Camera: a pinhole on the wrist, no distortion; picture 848 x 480 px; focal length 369.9 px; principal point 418.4 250.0 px. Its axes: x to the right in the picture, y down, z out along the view. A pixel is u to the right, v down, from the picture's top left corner.
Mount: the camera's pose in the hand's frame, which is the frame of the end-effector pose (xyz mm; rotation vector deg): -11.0 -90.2 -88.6 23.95 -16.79 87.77
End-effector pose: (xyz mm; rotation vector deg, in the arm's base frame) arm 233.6 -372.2 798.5 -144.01 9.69 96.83
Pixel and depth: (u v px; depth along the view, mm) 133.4 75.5 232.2
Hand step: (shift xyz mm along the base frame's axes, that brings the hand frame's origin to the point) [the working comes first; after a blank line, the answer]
In the camera's frame: -178.9 -109.5 232.2

65.5 348.9 -105.3
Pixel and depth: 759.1 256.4 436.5
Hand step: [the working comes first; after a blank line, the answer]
In the camera's frame: 402.0 7.6 436.5

-440.8 -7.1 -204.8
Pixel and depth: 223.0 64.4 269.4
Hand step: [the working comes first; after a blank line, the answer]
In the camera's frame: -142.3 -135.2 269.4

30.6 338.5 -150.7
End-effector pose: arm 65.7 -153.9 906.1 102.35 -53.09 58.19
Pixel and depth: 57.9 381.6 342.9
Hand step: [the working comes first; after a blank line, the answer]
In the camera's frame: -334.2 122.0 342.9

453.6 138.8 -298.1
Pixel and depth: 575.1 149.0 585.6
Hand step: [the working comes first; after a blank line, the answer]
In the camera's frame: 248.1 -159.9 585.6

326.3 -480.2 -18.7
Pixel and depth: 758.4 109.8 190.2
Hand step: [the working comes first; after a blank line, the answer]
In the camera's frame: 174.8 -72.1 190.2

85.5 -148.8 21.1
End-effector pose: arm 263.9 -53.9 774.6 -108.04 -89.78 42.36
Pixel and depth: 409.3 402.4 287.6
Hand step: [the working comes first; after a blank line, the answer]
In the camera's frame: -7.1 118.5 287.6

-294.1 -59.0 49.2
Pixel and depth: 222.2 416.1 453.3
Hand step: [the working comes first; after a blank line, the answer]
In the camera's frame: -240.4 203.5 453.3

-534.5 -90.0 223.5
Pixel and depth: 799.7 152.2 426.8
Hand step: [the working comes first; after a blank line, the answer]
In the camera's frame: 440.0 -112.8 426.8

-243.7 163.2 -420.7
